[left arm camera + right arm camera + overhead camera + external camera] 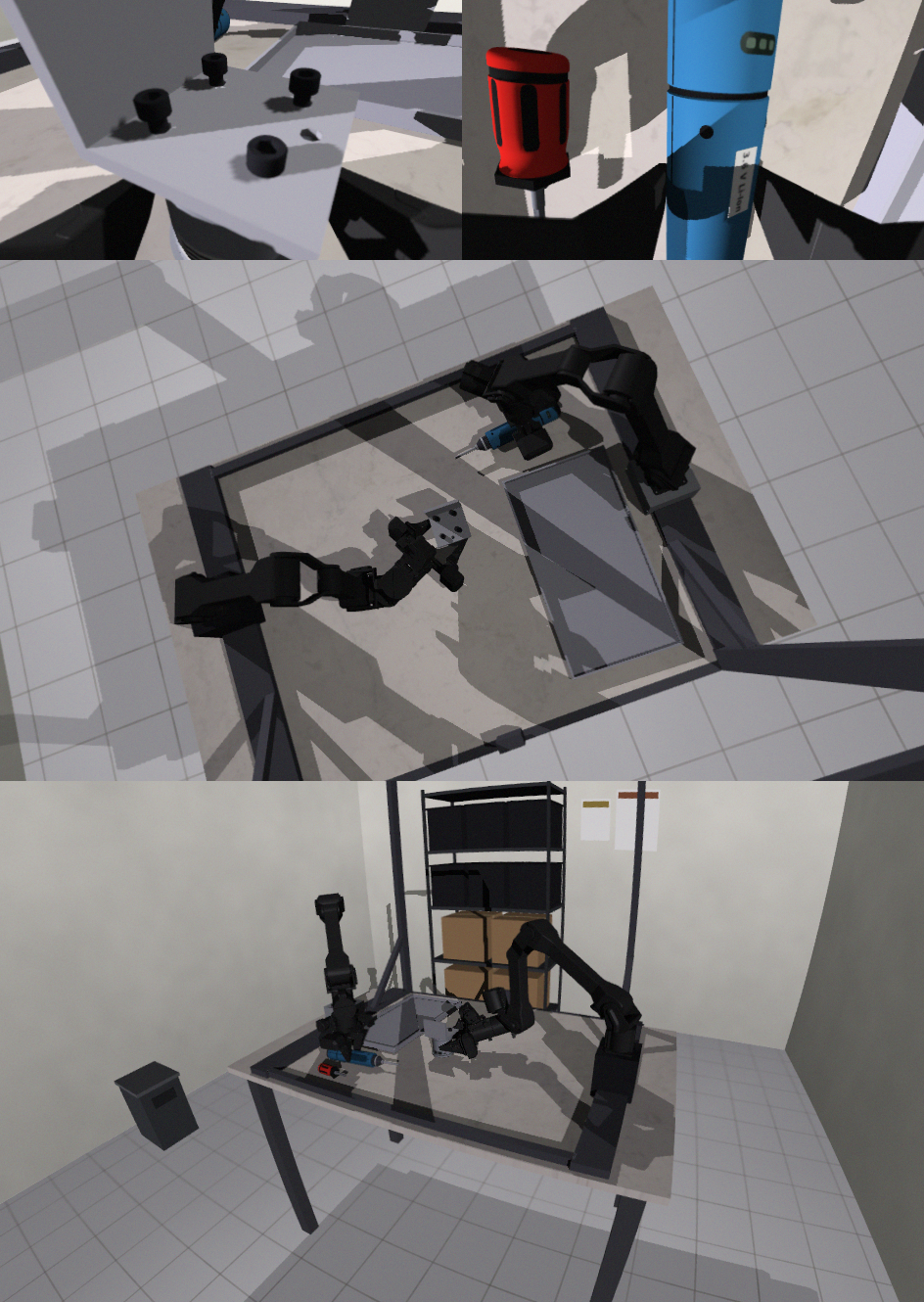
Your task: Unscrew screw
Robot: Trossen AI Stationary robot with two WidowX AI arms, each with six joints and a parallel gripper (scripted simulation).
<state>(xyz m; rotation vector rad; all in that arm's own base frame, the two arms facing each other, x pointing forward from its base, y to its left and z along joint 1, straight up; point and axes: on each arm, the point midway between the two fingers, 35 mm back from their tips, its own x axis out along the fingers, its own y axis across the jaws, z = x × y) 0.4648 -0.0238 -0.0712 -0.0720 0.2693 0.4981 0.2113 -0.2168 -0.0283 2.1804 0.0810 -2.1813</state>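
Right now the screw is 3 cm above my left hand and 1 cm to the right of it. The rest, counted from my left hand: grey bracket (3 cm above, 2 cm to the right, 1 cm ahead); bit (16 cm ahead, 9 cm to the right, 2 cm below); joint module (2 cm to the right, 1 cm below, 1 cm ahead).
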